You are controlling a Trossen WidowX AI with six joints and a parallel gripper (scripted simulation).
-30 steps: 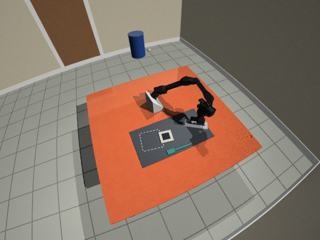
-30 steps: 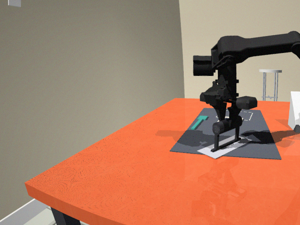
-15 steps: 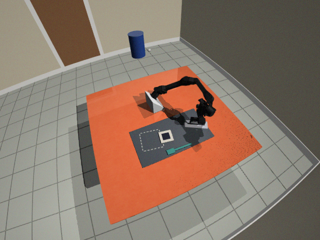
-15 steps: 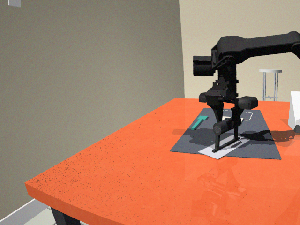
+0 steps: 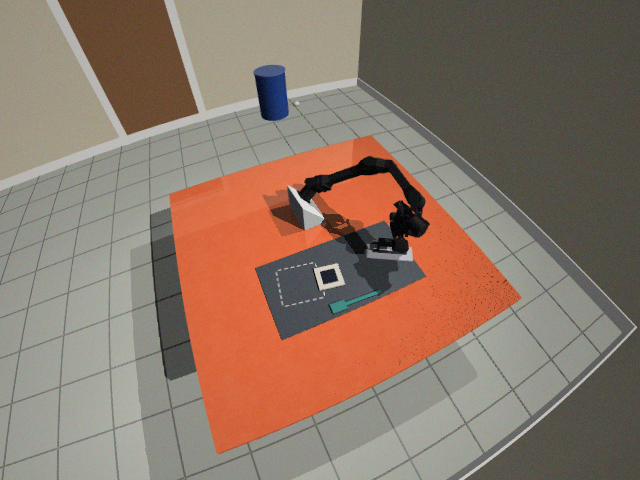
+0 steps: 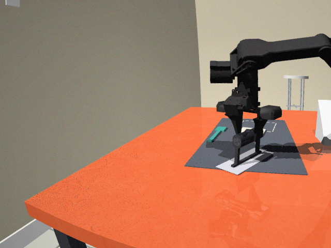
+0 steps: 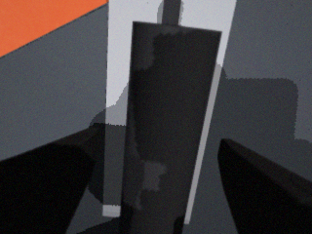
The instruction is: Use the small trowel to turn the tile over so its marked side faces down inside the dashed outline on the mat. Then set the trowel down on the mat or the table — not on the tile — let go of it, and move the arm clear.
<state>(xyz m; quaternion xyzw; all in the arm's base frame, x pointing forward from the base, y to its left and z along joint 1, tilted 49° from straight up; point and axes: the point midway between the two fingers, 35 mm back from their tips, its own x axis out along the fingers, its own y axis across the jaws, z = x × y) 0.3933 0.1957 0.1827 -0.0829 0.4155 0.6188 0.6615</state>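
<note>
Now: the trowel 10 mm behind my gripper tip, 30 mm to the right of it and 30 mm below it. Round my gripper tip: dark grey mat 10 mm ahead, 250 mm to the right, 80 mm below; tile 10 mm ahead, 300 mm to the right, 60 mm below; teal flat tool 150 mm ahead, 270 mm to the right, 60 mm below.
</note>
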